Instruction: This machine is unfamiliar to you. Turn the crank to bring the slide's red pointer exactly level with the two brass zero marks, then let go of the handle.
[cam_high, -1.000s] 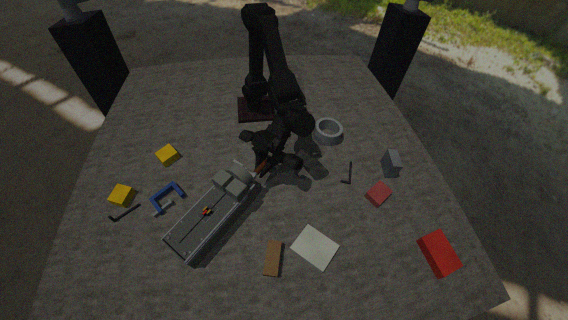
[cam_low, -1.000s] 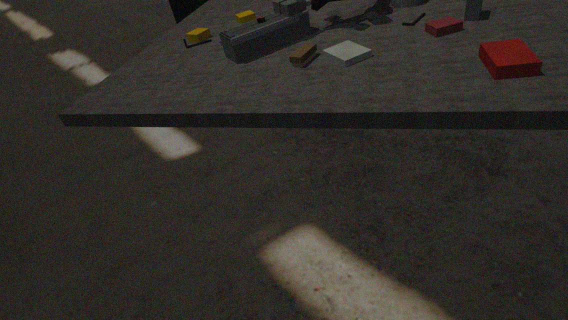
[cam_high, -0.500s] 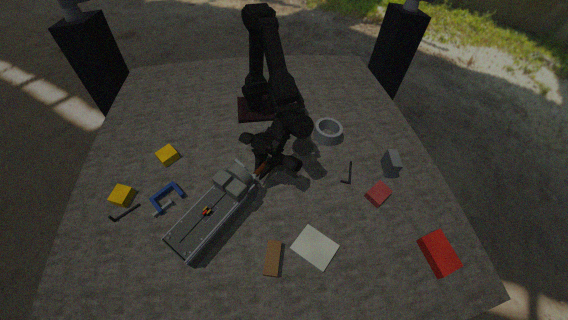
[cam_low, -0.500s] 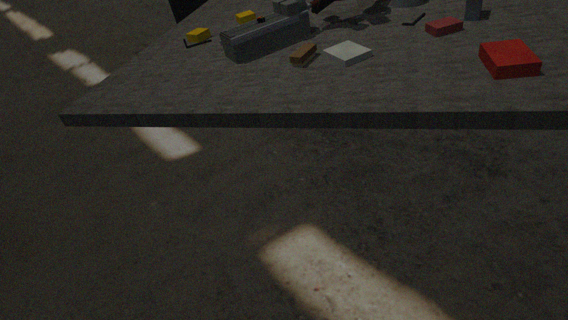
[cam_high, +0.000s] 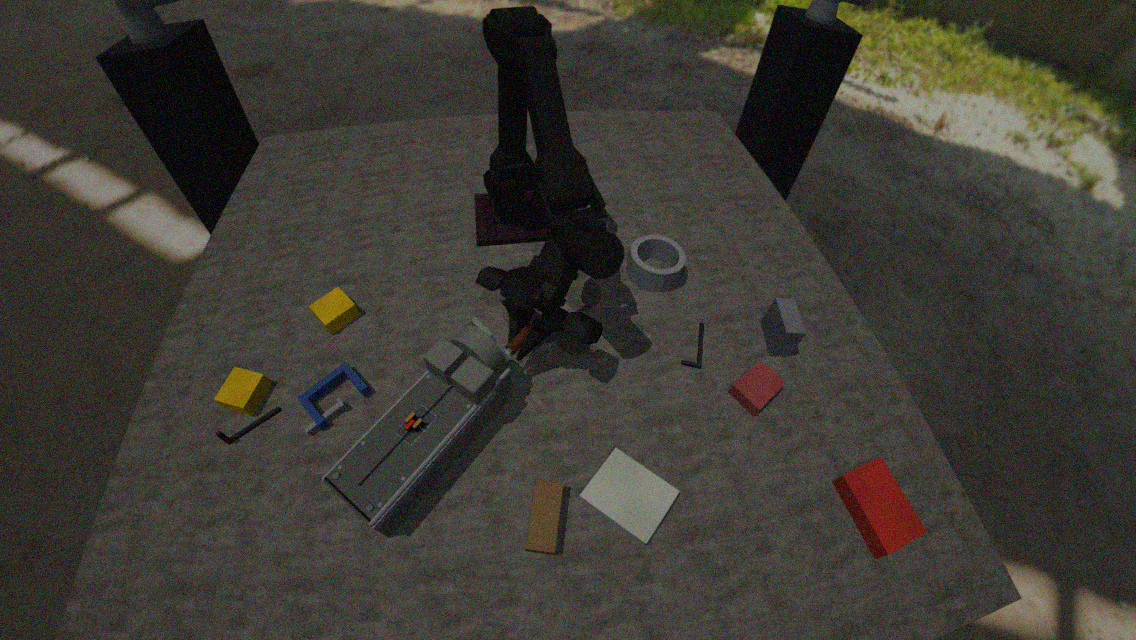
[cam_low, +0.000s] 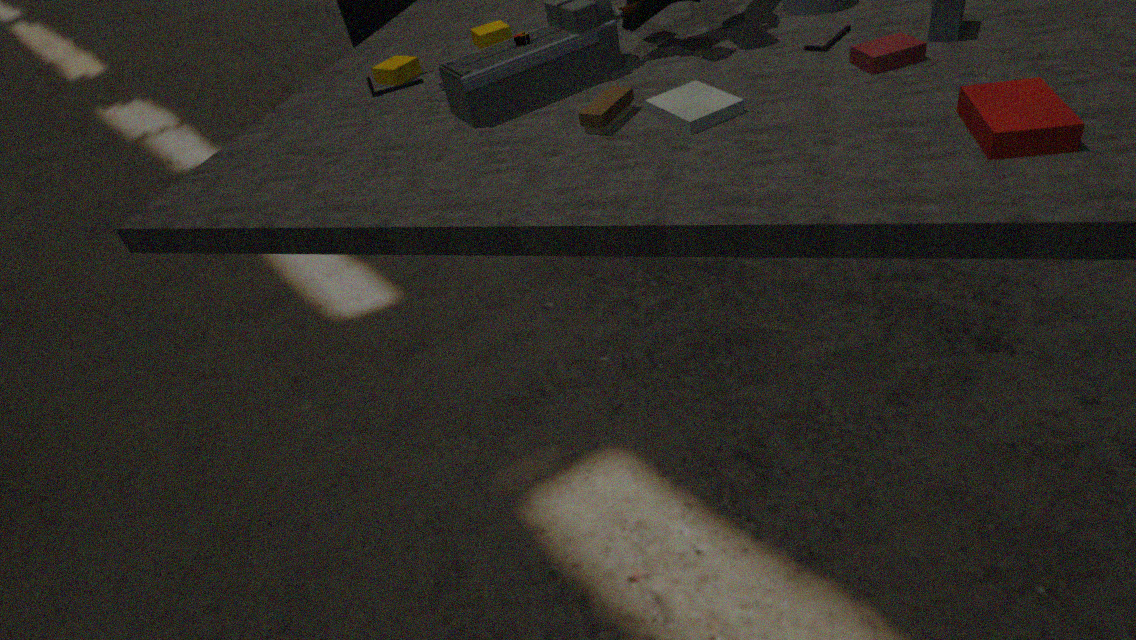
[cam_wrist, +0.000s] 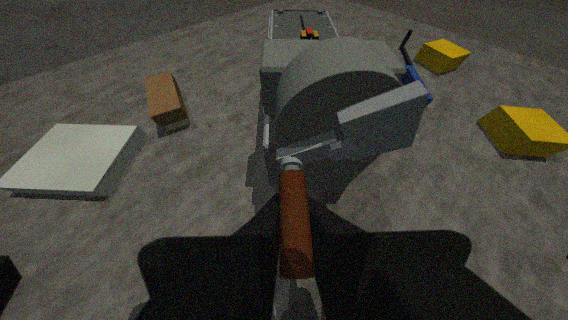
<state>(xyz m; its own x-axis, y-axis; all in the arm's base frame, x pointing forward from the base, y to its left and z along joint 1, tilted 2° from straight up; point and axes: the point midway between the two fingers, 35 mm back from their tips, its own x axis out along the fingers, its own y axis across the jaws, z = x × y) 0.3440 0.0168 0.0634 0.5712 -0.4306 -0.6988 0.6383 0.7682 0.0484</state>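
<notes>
My gripper tip is now 30 mm below the brown crank handle, 10 mm to the right of it and 10 mm past it. Round my gripper tip: white plate: 200 mm ahead, 140 mm to the left, 40 mm below; red pointer: 130 mm to the right, 120 mm ahead, 30 mm above; brown block: 220 mm ahead, 40 mm below, 30 mm to the left.
</notes>
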